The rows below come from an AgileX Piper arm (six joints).
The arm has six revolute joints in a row. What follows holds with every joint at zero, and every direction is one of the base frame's.
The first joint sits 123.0 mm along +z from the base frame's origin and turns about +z.
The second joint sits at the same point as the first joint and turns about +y.
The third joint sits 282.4 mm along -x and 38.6 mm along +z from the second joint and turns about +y.
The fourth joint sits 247.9 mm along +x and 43.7 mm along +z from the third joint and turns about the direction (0.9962, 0, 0.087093).
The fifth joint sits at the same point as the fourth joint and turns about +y.
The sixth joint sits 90.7 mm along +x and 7.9 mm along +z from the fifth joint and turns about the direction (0.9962, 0, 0.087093).
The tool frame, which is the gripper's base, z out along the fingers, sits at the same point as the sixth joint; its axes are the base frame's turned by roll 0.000, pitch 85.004 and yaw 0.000 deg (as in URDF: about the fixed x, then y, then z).
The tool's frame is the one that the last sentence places.
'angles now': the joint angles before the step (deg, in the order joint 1, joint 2, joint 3, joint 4, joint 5, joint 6). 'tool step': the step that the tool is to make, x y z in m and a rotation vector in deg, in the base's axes. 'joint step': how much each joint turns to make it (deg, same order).
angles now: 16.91 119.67 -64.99 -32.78 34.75 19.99
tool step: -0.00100 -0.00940 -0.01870 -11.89 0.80 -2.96
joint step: 1.27 4.28 -0.50 -14.06 7.74 13.34
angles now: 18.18 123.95 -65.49 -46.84 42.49 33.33
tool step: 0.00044 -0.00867 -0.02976 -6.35 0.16 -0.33
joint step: -0.06 5.59 -0.05 -9.29 1.90 8.52
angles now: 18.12 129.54 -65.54 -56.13 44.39 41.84
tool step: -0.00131 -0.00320 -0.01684 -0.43 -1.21 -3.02
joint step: -0.24 2.85 -0.06 -2.40 -0.33 6.18
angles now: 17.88 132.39 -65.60 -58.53 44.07 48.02
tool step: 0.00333 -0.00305 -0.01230 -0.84 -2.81 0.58
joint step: -0.30 2.26 0.00 -6.43 -1.27 6.74
